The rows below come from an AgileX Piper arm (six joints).
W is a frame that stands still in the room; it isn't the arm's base.
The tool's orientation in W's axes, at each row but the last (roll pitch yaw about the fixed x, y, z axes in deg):
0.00, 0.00, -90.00
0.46, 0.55, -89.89
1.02, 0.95, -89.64
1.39, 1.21, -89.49
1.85, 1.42, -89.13
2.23, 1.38, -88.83
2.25, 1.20, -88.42
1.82, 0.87, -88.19
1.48, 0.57, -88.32
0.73, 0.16, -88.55
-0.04, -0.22, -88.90
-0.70, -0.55, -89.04
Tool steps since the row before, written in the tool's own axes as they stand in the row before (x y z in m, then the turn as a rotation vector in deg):
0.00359, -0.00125, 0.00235, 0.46, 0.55, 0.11
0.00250, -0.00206, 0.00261, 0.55, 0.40, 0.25
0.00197, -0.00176, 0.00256, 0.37, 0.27, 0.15
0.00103, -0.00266, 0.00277, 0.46, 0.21, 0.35
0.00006, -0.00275, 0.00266, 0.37, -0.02, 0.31
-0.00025, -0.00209, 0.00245, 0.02, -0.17, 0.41
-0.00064, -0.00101, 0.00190, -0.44, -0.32, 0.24
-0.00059, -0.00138, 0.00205, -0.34, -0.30, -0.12
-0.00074, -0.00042, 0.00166, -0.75, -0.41, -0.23
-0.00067, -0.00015, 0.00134, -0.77, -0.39, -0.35
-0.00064, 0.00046, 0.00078, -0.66, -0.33, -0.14
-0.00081, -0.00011, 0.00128, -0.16, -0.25, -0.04
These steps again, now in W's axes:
-0.00125, -0.00359, 0.00235, 0.55, -0.46, 0.11
-0.00208, -0.00253, 0.00257, 0.40, -0.55, 0.25
-0.00179, -0.00202, 0.00250, 0.27, -0.37, 0.15
-0.00272, -0.00111, 0.00268, 0.21, -0.47, 0.35
-0.00283, -0.00017, 0.00257, -0.02, -0.38, 0.30
-0.00219, 0.00015, 0.00237, -0.19, -0.03, 0.40
-0.00110, 0.00057, 0.00187, -0.34, 0.43, 0.24
-0.00146, 0.00051, 0.00201, -0.31, 0.33, -0.12
-0.00048, 0.00071, 0.00166, -0.43, 0.74, -0.23
-0.00018, 0.00066, 0.00134, -0.40, 0.76, -0.35
0.00045, 0.00065, 0.00078, -0.34, 0.65, -0.14
-0.00011, 0.00082, 0.00127, -0.25, 0.16, -0.04

